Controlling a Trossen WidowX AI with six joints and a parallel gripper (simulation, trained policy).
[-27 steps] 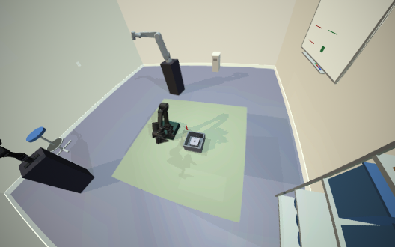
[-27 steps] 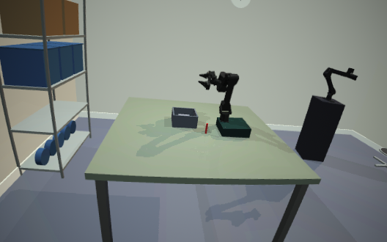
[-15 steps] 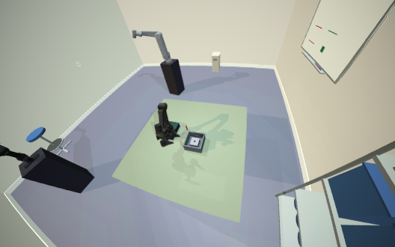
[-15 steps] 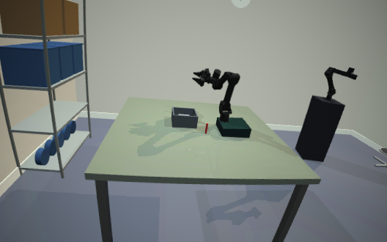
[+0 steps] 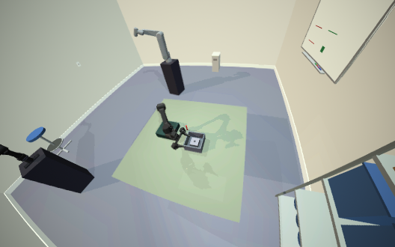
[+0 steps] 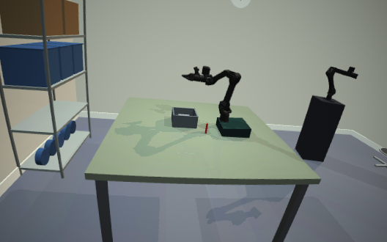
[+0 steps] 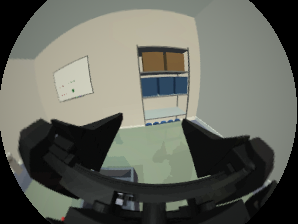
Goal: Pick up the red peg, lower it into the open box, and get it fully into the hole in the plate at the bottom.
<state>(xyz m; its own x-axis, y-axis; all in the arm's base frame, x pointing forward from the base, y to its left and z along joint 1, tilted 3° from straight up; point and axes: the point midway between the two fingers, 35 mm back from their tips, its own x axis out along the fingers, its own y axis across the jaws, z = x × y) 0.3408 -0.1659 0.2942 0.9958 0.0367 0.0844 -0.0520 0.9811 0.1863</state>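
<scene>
Right now my gripper tip is 25 cm past the red peg, 30 cm to the right of it and 31 cm above it. Also, from my gripper tip: grey box: 7 cm behind, 16 cm to the left, 32 cm below; light plate: 7 cm behind, 16 cm to the left, 30 cm below.
</scene>
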